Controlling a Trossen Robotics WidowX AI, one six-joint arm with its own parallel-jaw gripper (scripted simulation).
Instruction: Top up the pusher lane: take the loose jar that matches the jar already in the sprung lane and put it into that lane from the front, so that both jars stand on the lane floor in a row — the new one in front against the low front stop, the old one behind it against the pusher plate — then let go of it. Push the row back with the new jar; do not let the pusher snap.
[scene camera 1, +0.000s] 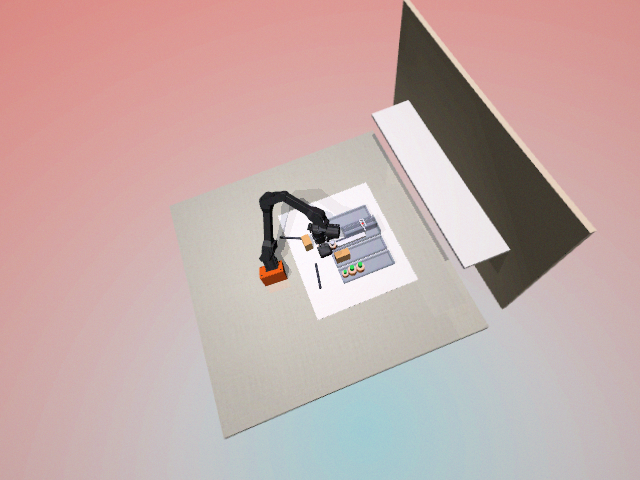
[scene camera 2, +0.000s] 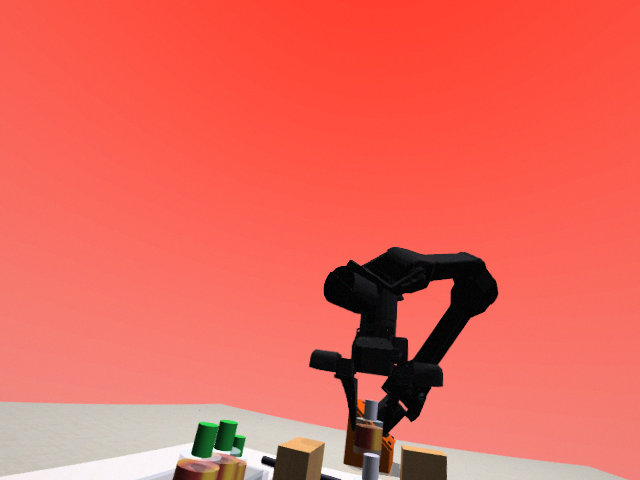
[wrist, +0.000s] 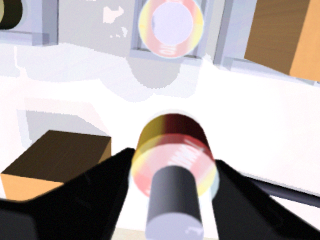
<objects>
A white shelf (scene camera 1: 472, 237) is 175 cm from the lens.
</objects>
